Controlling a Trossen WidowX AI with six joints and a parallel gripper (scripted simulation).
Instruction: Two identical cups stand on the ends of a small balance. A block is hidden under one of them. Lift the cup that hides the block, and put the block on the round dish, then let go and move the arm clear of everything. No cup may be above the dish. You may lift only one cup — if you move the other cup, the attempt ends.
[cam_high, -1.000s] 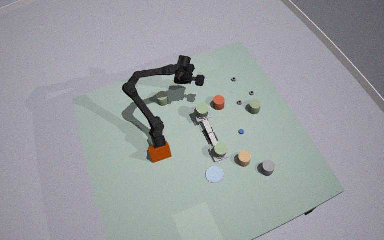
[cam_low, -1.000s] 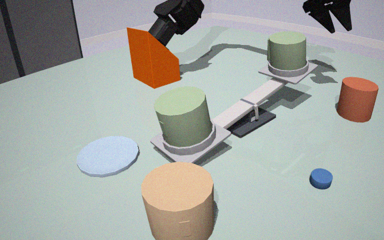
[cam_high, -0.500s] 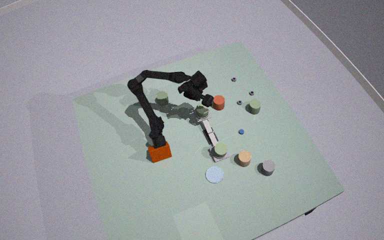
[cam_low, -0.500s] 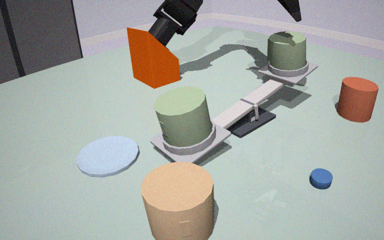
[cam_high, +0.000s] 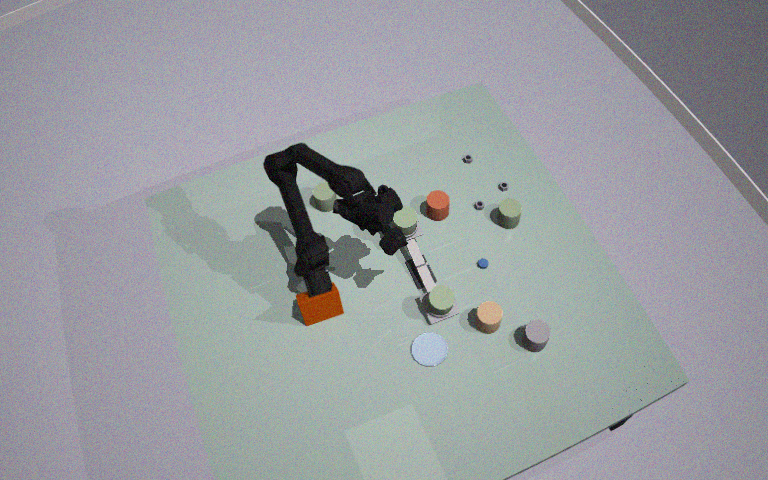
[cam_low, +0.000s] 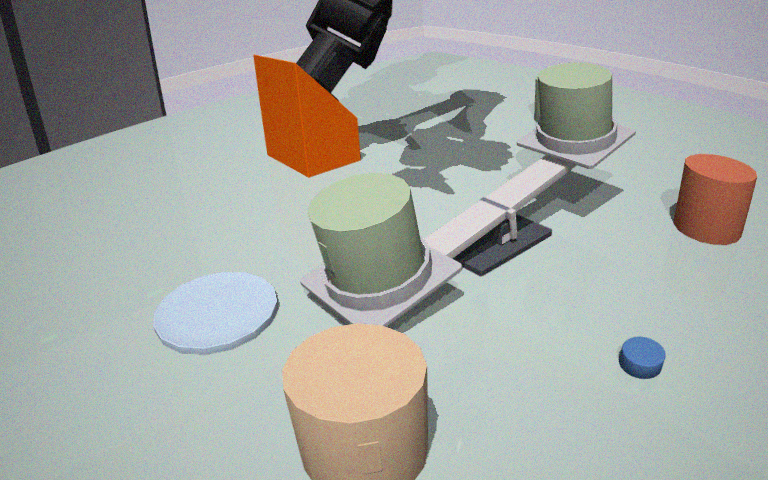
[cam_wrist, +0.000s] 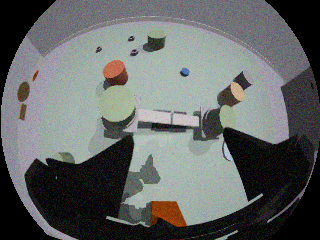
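The grey block is 70 mm ahead of my gripper tip, 150 mm to the right of it and 180 mm below it. Round my gripper tip: round dish 260 mm to the right, 210 mm below; then orange cylinder 180 mm ahead, 190 mm to the left, 180 mm below; then blue disc 240 mm ahead, 50 mm to the right, 210 mm below.
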